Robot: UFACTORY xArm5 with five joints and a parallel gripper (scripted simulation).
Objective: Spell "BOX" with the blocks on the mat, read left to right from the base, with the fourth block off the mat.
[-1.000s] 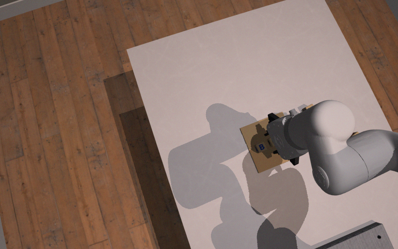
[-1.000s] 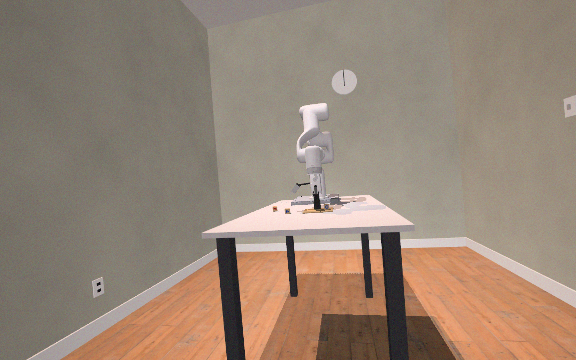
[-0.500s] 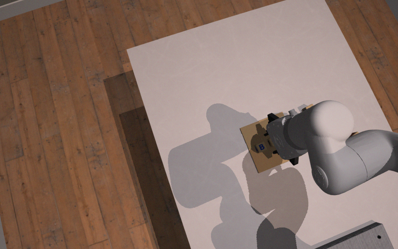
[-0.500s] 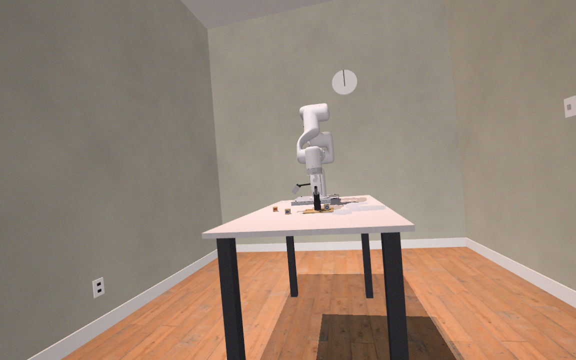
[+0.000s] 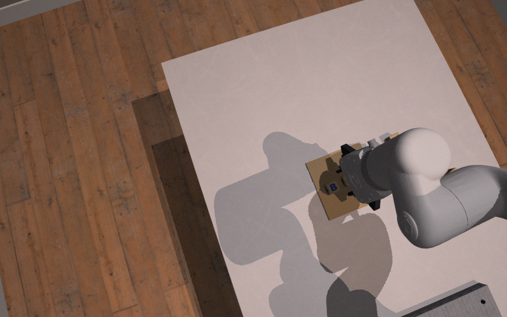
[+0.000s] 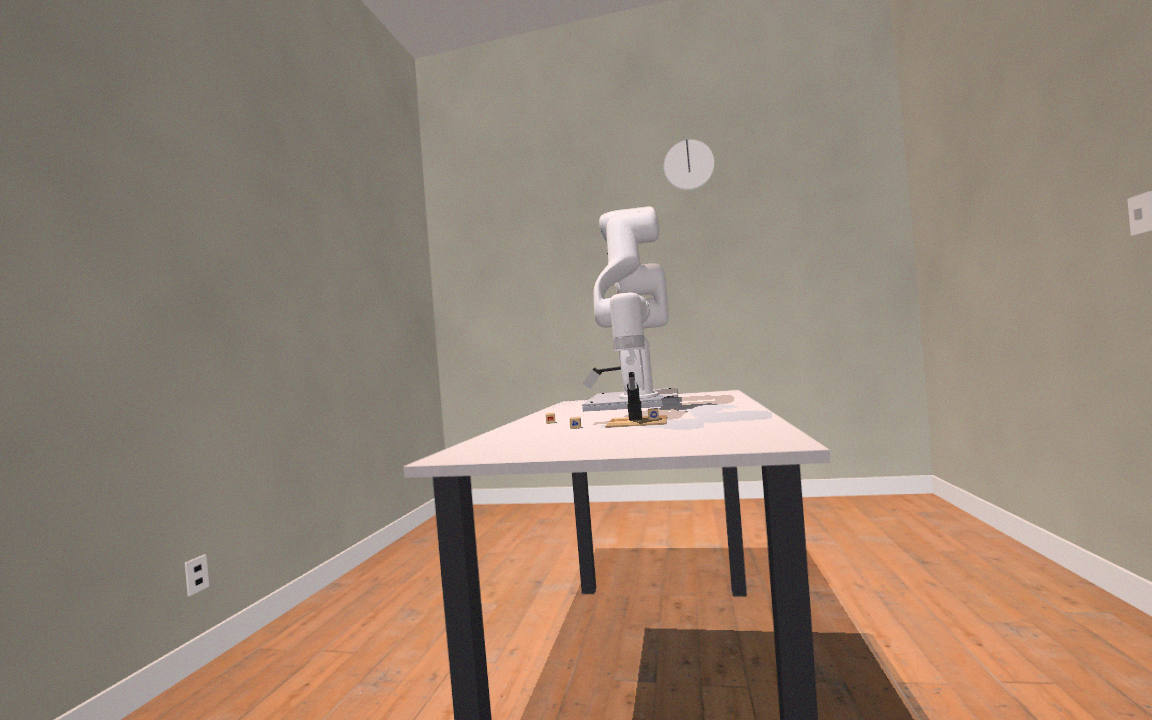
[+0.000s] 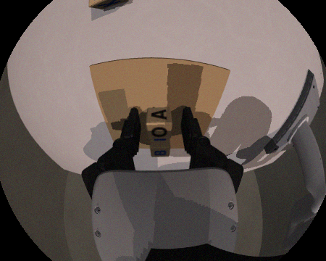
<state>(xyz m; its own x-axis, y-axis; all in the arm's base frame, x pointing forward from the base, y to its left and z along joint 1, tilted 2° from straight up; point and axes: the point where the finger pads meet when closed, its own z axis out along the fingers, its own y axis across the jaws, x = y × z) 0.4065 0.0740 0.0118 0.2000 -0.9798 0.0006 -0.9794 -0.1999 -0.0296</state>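
Right now the tan mat is 20 mm below my hand.
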